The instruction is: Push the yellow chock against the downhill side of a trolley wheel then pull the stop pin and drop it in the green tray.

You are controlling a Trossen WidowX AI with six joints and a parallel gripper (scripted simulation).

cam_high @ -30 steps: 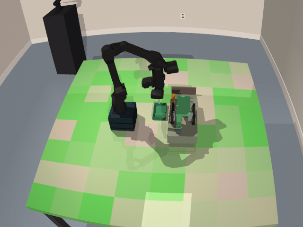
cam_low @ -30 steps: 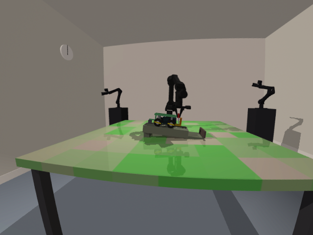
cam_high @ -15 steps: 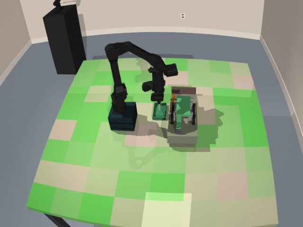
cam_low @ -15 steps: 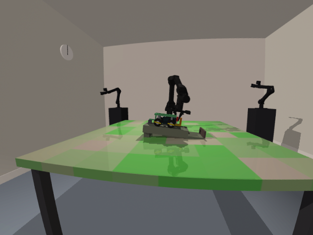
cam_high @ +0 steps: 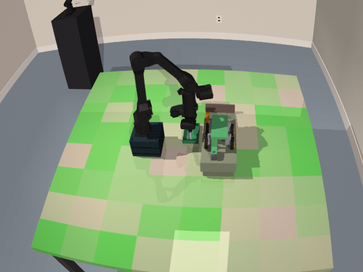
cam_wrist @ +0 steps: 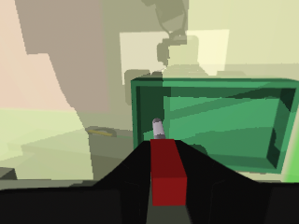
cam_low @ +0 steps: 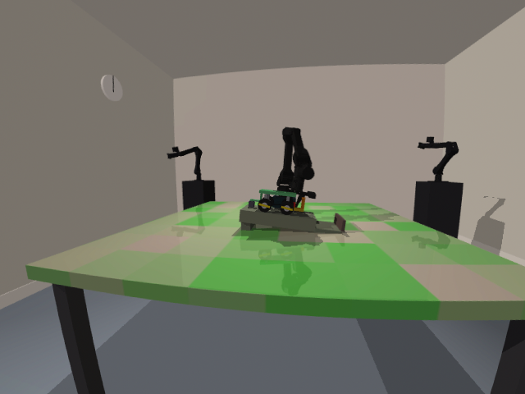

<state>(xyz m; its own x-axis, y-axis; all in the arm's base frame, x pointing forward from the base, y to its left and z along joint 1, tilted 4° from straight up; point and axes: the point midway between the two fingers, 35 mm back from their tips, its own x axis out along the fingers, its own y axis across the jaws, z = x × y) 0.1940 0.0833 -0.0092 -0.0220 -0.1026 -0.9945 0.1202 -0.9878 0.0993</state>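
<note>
Right now the green tray is 30 mm to the left of my gripper tip and 60 mm below it. From my gripper tip the other things lie so: yellow chock 70 mm ahead, 30 mm to the left, 30 mm above; red-headed stop pin right at my gripper tip; grey ramp 140 mm ahead, 50 mm to the right, 10 mm below.
</note>
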